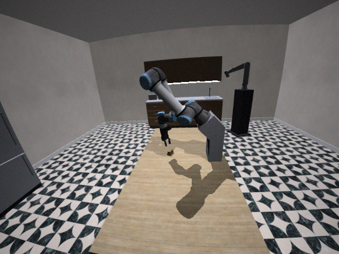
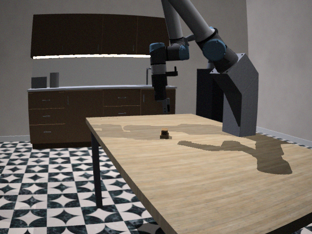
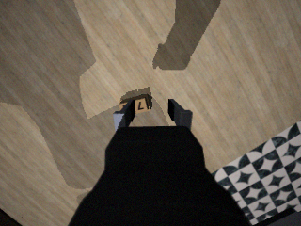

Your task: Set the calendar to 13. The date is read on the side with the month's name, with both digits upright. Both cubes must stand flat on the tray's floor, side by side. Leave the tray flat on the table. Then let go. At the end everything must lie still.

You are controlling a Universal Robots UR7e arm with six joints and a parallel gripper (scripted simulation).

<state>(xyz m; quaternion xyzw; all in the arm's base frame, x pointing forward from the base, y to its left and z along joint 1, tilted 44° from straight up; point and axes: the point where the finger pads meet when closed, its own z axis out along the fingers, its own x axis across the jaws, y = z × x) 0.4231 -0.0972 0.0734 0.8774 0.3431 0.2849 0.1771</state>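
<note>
The wooden tray lies 140 mm below my hand, 40 mm to the right of it and 30 mm behind it.
</note>
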